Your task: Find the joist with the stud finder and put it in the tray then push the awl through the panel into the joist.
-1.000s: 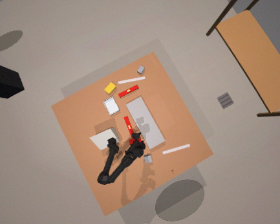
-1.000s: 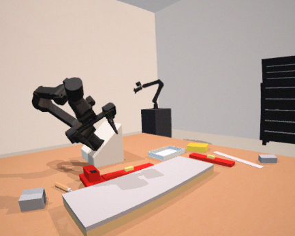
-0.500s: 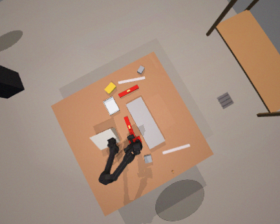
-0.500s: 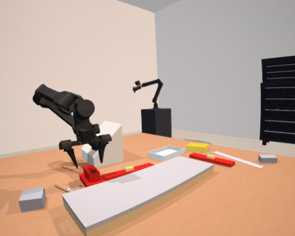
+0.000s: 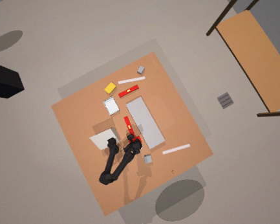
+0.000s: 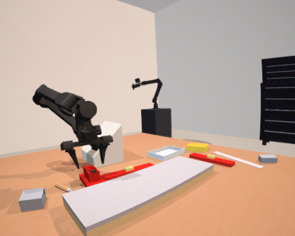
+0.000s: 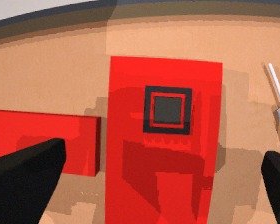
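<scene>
My gripper tip is 3 cm above the red stud finder. From my gripper tip the other things lie so: grey block 22 cm to the right, 5 cm below, 3 cm ahead; then awl 10 cm to the right, 6 cm below; then square light 2 cm ahead, 1 cm below.
</scene>
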